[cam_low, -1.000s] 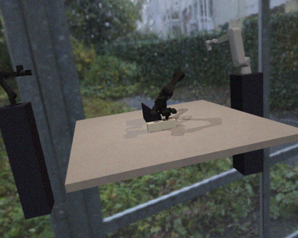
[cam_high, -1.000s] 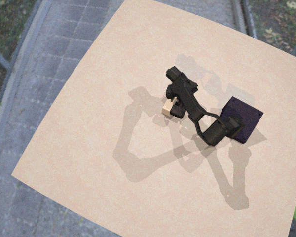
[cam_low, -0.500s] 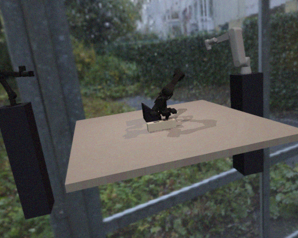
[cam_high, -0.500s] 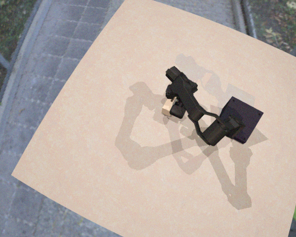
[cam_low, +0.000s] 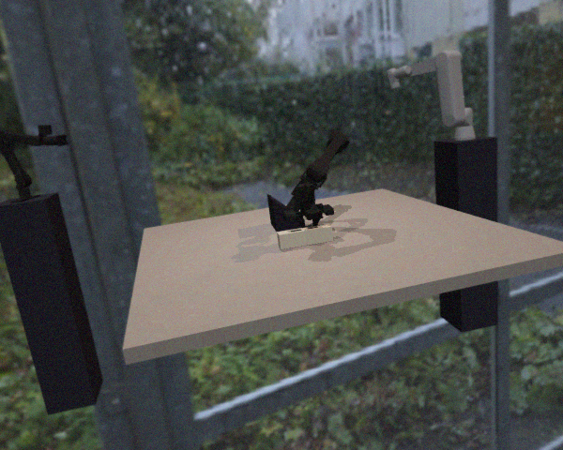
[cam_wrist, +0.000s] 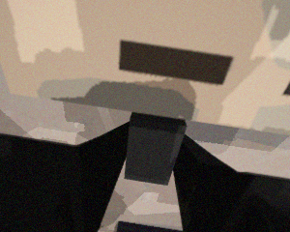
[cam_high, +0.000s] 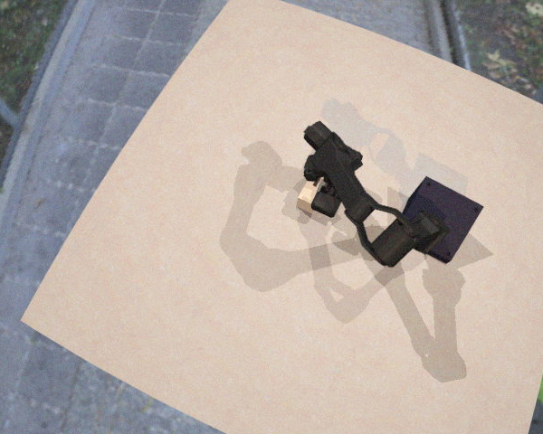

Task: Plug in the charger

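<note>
Now: the black two-prong charger 20 mm ahead of my gripper tip and 10 mm above it.
</note>
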